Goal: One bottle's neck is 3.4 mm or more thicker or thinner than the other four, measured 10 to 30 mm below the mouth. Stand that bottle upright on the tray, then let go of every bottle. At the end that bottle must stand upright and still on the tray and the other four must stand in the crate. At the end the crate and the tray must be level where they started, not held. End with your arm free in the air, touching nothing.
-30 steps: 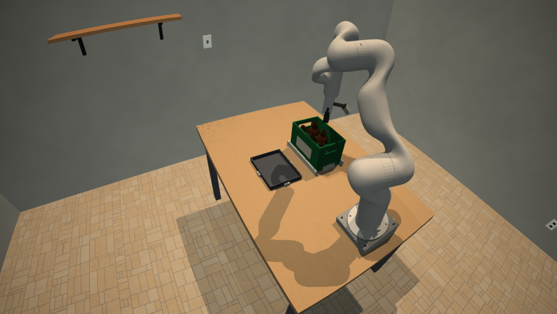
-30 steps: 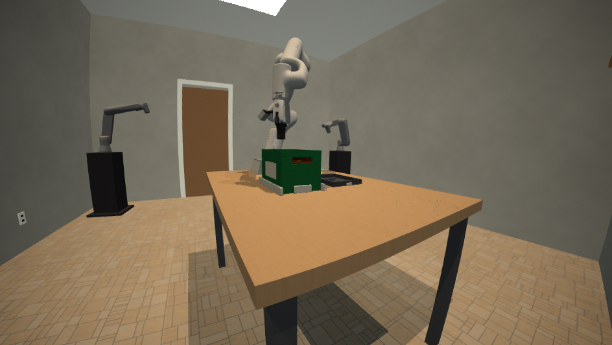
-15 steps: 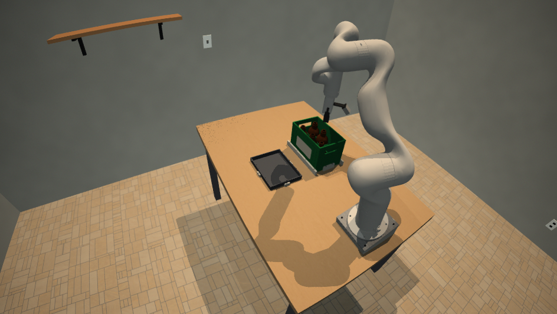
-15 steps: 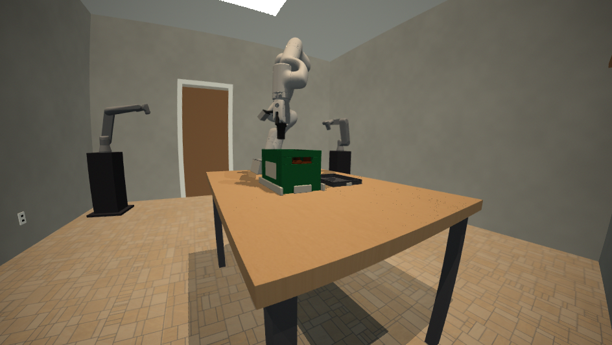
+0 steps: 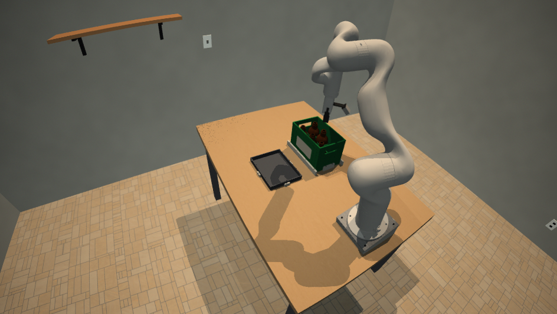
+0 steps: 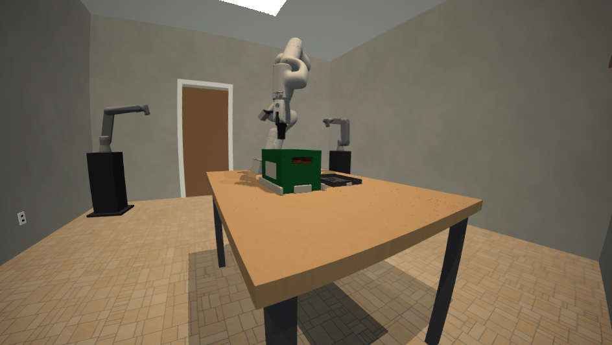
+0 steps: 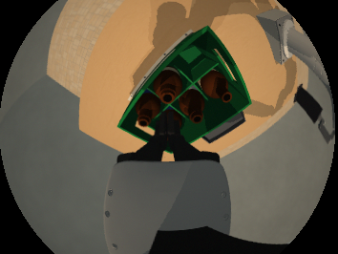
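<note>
Right now my hand is 10 mm past the green crate, 40 mm to the right of it and 160 mm above it. The rest, counted from my hand: brown bottle (100 mm behind, 70 mm to the left, 160 mm below); then black tray (60 mm behind, 320 mm to the left, 230 mm below).
</note>
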